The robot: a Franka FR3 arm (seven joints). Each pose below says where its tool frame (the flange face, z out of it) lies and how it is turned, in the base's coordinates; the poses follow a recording.
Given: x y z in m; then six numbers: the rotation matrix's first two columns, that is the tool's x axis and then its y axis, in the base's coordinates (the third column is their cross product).
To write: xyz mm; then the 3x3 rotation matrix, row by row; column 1 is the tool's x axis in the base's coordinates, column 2 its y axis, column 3 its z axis. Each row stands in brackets. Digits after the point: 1 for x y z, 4 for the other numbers.
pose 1, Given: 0.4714, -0.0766, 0.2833, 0.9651, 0.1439, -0.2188, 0.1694, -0.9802, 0.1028
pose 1, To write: [471.4, -76.6, 283.3], [[0.9651, 0.1694, -0.1997], [0.1439, -0.9802, -0.1363], [-0.2188, 0.1028, -0.9704]]
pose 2, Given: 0.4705, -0.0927, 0.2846, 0.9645, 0.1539, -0.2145, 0.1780, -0.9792, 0.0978
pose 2, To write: [470.5, -92.7, 284.6], [[0.9645, 0.1780, -0.1950], [0.1539, -0.9792, -0.1325], [-0.2145, 0.0978, -0.9718]]
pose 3, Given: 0.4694, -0.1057, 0.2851, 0.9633, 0.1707, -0.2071, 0.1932, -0.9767, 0.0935
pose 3, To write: [469.4, -105.7, 285.1], [[0.9633, 0.1932, -0.1863], [0.1707, -0.9767, -0.1301], [-0.2071, 0.0935, -0.9738]]
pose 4, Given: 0.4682, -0.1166, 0.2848, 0.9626, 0.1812, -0.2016, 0.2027, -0.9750, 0.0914
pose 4, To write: [468.2, -116.6, 284.8], [[0.9626, 0.2027, -0.1800], [0.1812, -0.9750, -0.1288], [-0.2016, 0.0914, -0.9753]]
